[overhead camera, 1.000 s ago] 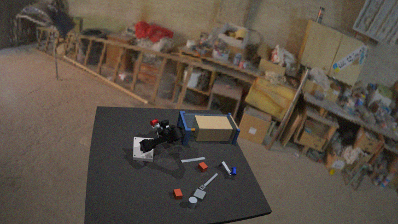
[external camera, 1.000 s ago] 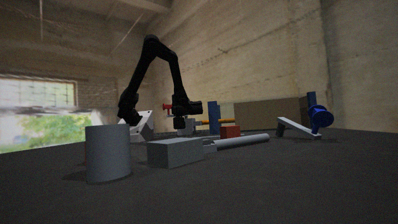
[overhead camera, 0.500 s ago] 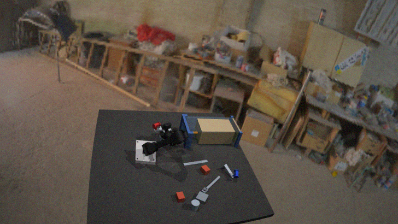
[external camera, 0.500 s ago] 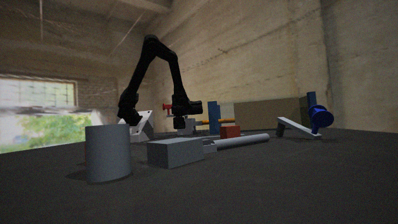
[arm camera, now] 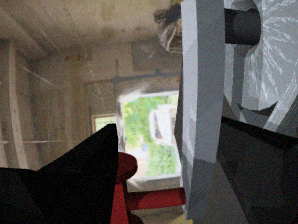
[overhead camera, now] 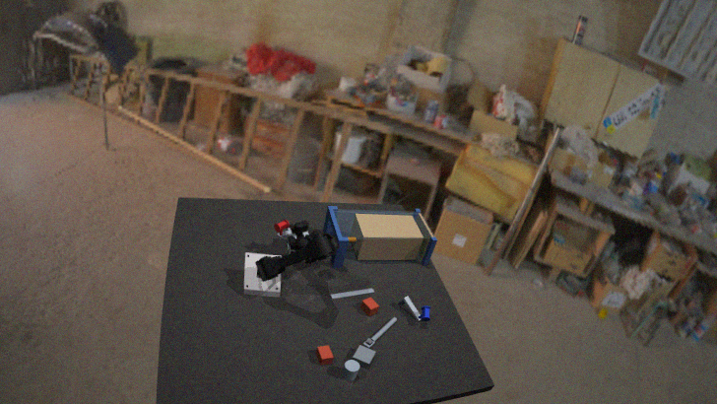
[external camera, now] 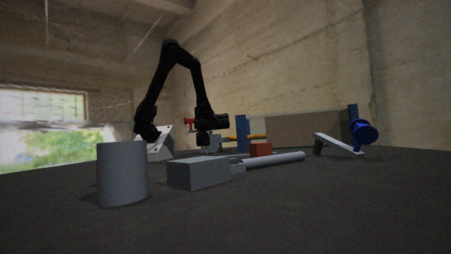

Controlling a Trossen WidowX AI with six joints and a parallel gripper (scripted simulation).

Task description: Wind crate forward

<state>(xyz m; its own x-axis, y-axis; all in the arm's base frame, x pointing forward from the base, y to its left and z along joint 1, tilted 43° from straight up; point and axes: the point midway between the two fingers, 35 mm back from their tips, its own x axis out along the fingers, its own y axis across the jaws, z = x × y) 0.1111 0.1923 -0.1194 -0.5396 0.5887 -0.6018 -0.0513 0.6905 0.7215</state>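
My gripper tip is now 40 mm past the red knob, 30 mm to the left of it and 20 mm below it. The rest, counted from my gripper tip: grey winch: 100 mm below, 30 mm ahead, 10 mm to the left; then grey bar: 290 mm ahead, 250 mm to the right, 130 mm below; then clear-panelled cubby: 450 mm ahead, 80 mm to the left, 10 mm below.
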